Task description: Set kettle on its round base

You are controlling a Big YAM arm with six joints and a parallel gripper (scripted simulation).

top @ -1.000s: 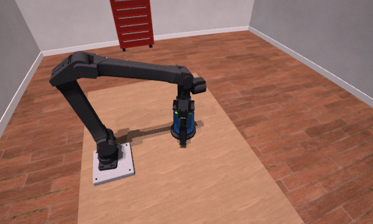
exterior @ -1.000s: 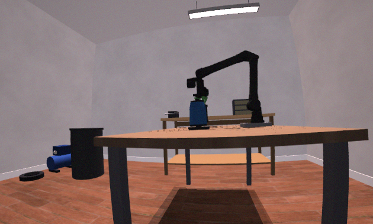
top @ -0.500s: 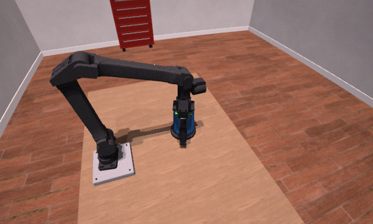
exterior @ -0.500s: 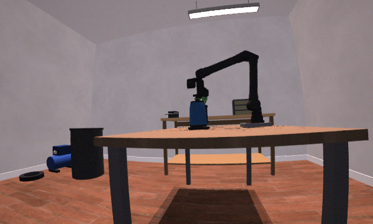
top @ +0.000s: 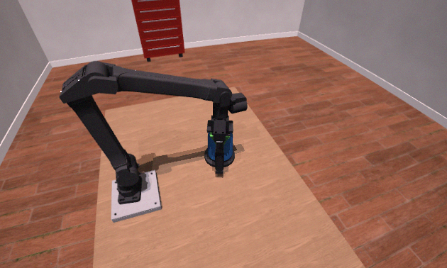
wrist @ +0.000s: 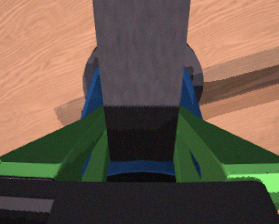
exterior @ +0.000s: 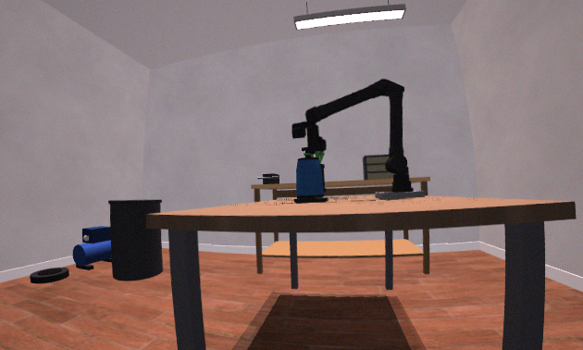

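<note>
The blue kettle lies 1 cm ahead of my hand, 3 cm to the left of it and 5 cm below it. From my hand the other things lie so: round dark base: 1 cm ahead, 6 cm to the left, 15 cm below.
</note>
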